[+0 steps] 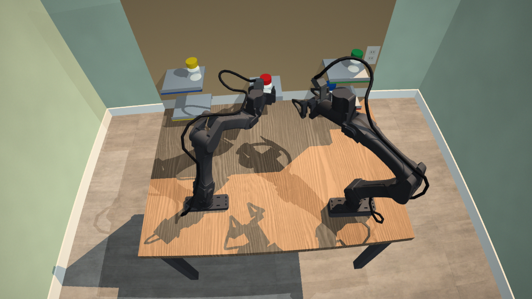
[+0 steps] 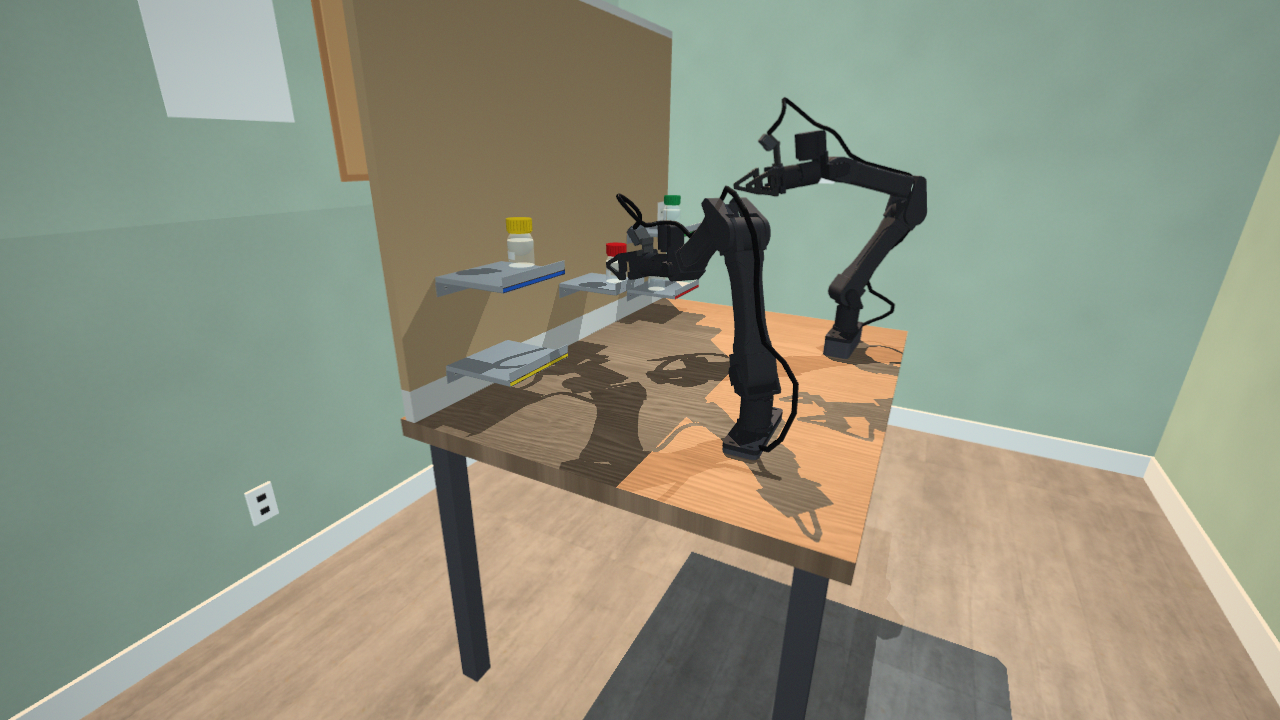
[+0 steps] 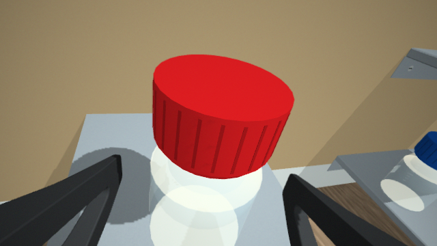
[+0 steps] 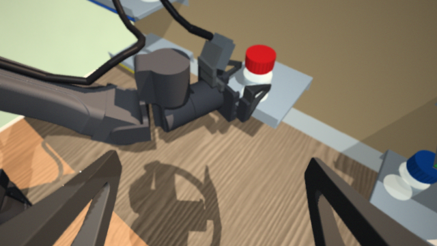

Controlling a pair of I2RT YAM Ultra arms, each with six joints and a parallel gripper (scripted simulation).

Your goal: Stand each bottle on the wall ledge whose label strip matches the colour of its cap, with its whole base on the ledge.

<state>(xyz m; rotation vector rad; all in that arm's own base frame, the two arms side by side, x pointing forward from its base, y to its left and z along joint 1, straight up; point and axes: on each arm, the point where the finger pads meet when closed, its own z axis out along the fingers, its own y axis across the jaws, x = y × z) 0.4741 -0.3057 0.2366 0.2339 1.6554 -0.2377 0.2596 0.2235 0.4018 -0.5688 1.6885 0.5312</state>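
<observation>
The red-capped bottle is 10 mm below my left hand and 10 mm ahead of it. From my left hand the other things lie so: brown wall panel (200 mm above, 160 mm ahead, 10 mm to the left); blue-capped bottle (330 mm to the right, 110 mm below, 90 mm ahead); yellow-capped bottle (340 mm to the left, 90 mm above, 20 mm ahead).
My right hand is 28 cm short of the red-capped bottle, 21 cm above it and 16 cm to the right of it. Round my right hand: brown wall panel (42 cm ahead, 17 cm to the left); blue-capped bottle (36 cm ahead, 31 cm below, 17 cm to the right); green-capped bottle (37 cm ahead, 27 cm to the right, 11 cm below).
</observation>
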